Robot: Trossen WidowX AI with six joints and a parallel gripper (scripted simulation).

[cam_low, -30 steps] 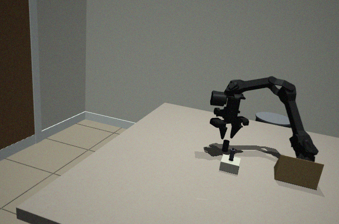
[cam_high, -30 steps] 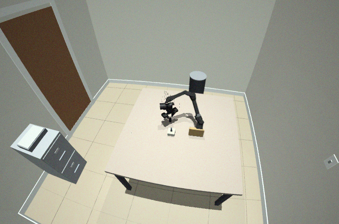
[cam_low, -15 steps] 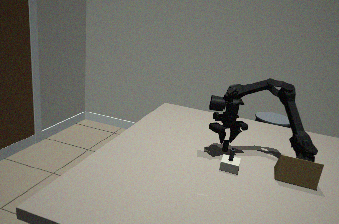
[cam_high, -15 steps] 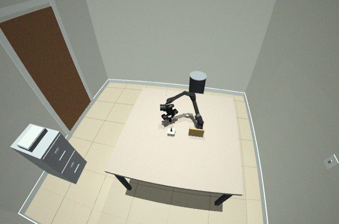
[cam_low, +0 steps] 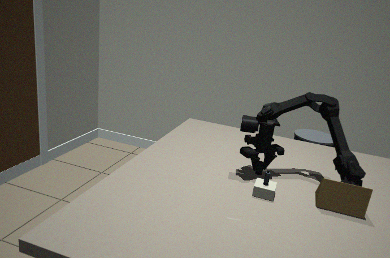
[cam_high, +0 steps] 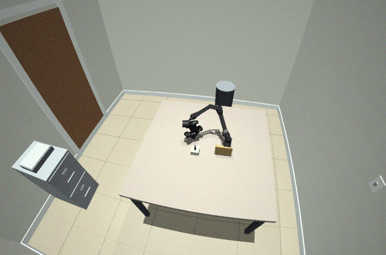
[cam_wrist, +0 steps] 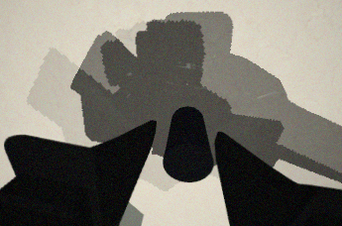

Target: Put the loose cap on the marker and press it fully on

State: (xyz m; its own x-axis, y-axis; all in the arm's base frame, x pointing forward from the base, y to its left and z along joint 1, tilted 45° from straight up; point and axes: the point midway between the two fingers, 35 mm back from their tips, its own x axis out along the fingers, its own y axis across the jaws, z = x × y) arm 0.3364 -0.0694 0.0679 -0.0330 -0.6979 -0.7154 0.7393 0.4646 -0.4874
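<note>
Right now my gripper tip is 160 mm to the right of the pale grey holder block and 40 mm past it. Also, from my gripper tip: dark cap (10 mm above).
</note>
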